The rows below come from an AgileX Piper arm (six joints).
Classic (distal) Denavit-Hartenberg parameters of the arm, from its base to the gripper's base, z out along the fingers. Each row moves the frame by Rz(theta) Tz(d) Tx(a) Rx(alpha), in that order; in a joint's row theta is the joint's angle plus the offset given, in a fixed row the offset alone. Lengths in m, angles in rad.
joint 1: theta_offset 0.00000; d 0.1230; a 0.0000; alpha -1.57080
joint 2: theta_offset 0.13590; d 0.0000; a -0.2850; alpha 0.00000
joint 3: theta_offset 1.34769; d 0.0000; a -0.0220; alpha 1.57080
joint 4: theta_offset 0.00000; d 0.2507; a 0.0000; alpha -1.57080
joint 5: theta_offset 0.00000; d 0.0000; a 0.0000; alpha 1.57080
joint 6: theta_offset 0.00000; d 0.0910; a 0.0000; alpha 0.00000
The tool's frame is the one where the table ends.
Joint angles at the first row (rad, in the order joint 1, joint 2, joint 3, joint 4, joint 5, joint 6):
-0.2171 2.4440 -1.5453 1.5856 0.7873 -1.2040
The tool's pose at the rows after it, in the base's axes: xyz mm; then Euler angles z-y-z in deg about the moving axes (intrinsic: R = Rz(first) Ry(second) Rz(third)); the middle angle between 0 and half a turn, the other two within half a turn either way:
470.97 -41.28 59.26 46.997 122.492 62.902
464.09 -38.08 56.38 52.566 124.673 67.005
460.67 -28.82 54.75 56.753 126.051 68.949
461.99 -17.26 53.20 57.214 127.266 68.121
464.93 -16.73 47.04 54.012 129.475 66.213
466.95 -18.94 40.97 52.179 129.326 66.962
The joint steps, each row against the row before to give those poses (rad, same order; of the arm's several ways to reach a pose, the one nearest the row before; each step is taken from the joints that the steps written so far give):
-0.0115 0.0000 -0.0003 -0.1034 0.0370 0.1099
-0.0003 0.0000 0.0000 -0.1040 0.0445 0.0866
0.0172 0.0000 -0.0008 -0.0598 0.0241 0.0402
0.0289 0.0000 0.0000 -0.0108 -0.0257 0.0049
0.0109 0.0085 -0.0012 0.0000 -0.0667 0.0030
-0.0022 0.0161 -0.0038 0.0320 -0.0213 0.0009

